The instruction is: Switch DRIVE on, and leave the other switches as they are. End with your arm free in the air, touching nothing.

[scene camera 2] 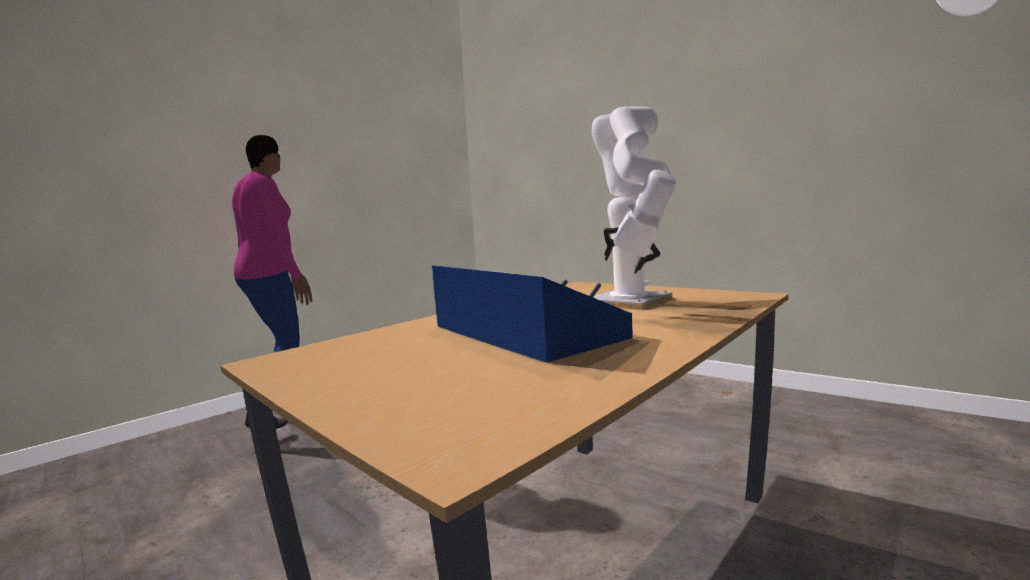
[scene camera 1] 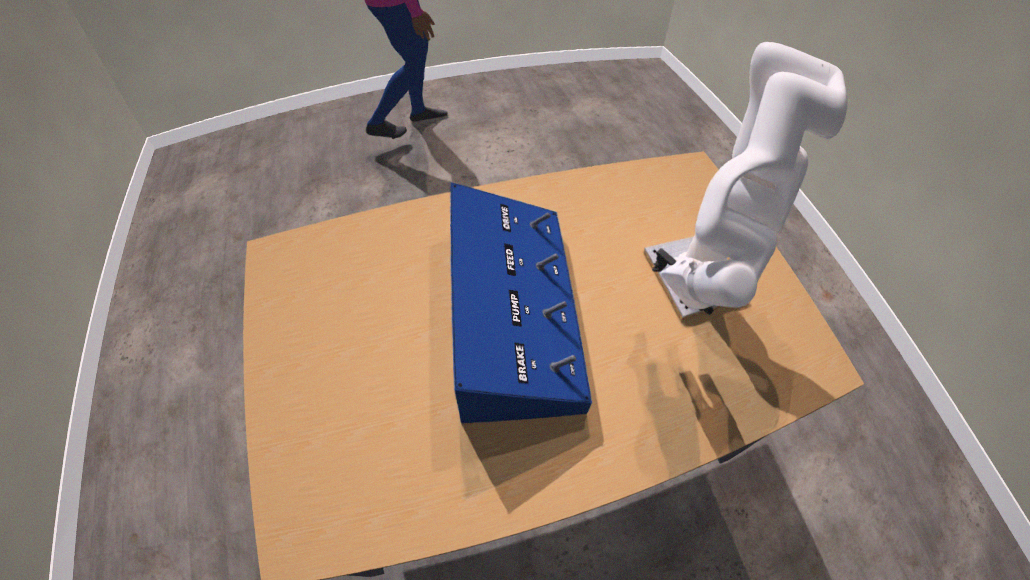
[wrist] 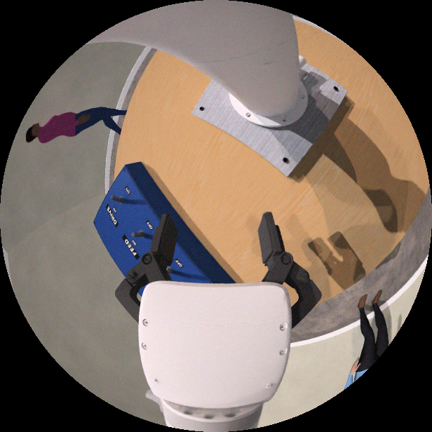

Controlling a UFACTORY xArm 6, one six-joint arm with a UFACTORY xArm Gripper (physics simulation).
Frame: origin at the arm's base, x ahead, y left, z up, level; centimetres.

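Seen in the pictures: gripper, between the fingertips: (scene camera 2: 620,264) (scene camera 1: 671,281); arm's base, origin of its link: (scene camera 2: 629,295).
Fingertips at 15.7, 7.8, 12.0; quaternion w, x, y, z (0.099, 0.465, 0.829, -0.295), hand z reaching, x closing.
Offsets run from my fingertips to a thing's top centre, as dx, dy, dz. Level surfaces: height alone.
A blue sloped panel (scene camera 1: 482,288) (scene camera 2: 490,302) (wrist: 150,190) stands on the table. The DRIVE lever @(+21.0, -24.9, -1.1) (scene camera 1: 540,221) (wrist: 117,199) is at its far end in scene camera 1, then the FEED lever @(+22.9, -13.1, -1.1) (scene camera 1: 547,262) (wrist: 138,234), the PUMP lever @(+24.9, -1.3, -1.1) (scene camera 1: 554,310) (wrist: 170,270) and the BRAKE lever @(+26.9, +10.6, -1.1) (scene camera 1: 562,363). All lean alike toward their OFF labels. BRAKE is hidden in the wrist view. My gripper (scene camera 1: 684,284) (scene camera 2: 622,264) (wrist: 216,221) is open and empty. It hangs in the air near the arm's base, apart from the panel and its levers.
The arm's metal base plate (scene camera 1: 673,245) (wrist: 250,135) is beside the gripper, on the wooden table @(dz -14.1) (scene camera 1: 345,324) (scene camera 2: 403,403). A person in a magenta top (scene camera 2: 263,223) (wrist: 57,127) is beyond the table's far side. Another person in dark trousers (wrist: 370,340) shows in the wrist view.
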